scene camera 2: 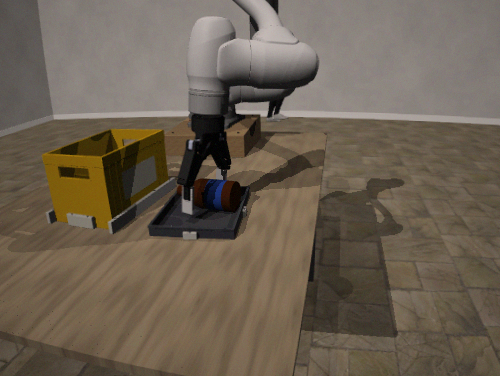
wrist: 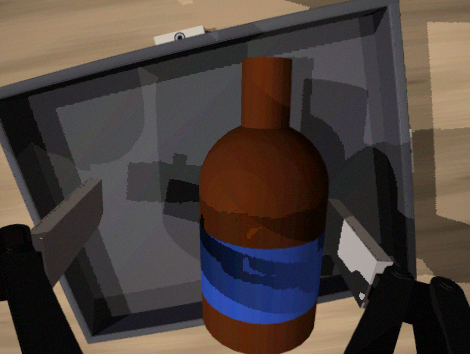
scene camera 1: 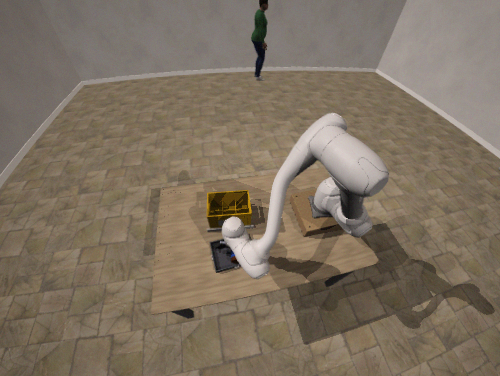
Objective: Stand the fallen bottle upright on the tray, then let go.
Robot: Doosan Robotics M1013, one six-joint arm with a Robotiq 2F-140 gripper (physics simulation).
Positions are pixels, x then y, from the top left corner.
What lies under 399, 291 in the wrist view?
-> The gripper.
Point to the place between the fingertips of the gripper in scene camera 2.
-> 205, 202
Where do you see a brown bottle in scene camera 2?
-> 224, 195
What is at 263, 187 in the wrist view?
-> A brown bottle.
